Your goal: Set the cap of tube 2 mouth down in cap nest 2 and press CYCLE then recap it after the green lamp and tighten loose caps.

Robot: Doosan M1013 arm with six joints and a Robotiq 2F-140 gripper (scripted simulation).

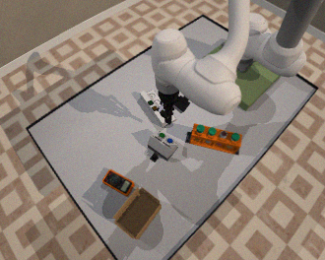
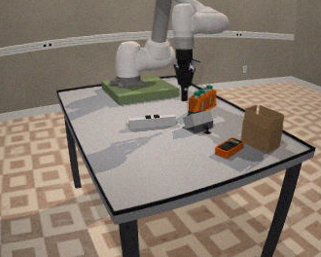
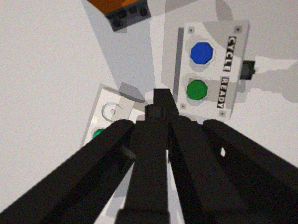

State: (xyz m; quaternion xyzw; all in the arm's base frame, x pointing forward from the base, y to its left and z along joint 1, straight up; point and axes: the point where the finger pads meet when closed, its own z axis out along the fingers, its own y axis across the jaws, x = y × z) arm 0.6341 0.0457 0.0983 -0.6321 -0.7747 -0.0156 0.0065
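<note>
My hand is 80 mm above the blue key, 60 mm to the right of it and 40 mm short of it. From my hand the other things lie so: orange multimeter (330 mm ahead, 130 mm below, 30 mm to the left); then grey key housing (100 mm below, 60 mm ahead, 30 mm to the left); then green key (80 mm below, 50 mm ahead, 10 mm to the left).
</note>
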